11 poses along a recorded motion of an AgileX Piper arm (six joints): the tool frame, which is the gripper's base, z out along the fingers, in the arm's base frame.
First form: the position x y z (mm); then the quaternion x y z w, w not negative.
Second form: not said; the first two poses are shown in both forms.
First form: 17, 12, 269, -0.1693, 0.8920, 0.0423, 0.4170
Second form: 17, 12, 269, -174.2, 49.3, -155.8
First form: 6, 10, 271, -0.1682, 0.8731, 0.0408, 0.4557
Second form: 6, 10, 271, -172.0, 54.1, -154.1
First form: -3, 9, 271, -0.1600, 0.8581, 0.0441, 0.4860
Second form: -3, 9, 271, -171.3, 58.0, -154.1
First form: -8, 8, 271, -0.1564, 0.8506, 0.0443, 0.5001
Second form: -8, 8, 271, -170.7, 59.8, -153.8
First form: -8, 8, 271, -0.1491, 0.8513, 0.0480, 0.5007
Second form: -8, 8, 271, -172.2, 60.1, -155.6
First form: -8, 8, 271, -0.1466, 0.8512, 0.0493, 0.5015
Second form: -8, 8, 271, -172.7, 60.3, -156.2
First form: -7, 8, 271, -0.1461, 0.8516, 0.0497, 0.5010
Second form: -7, 8, 271, -172.9, 60.2, -156.4
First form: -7, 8, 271, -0.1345, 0.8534, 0.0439, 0.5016
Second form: -7, 8, 271, -173.1, 60.2, -158.1
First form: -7, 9, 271, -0.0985, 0.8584, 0.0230, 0.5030
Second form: -7, 9, 271, -173.1, 60.2, -162.9
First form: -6, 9, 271, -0.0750, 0.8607, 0.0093, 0.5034
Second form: -6, 9, 271, -173.1, 60.2, -166.0
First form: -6, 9, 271, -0.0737, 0.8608, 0.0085, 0.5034
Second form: -6, 9, 271, -173.1, 60.2, -166.2
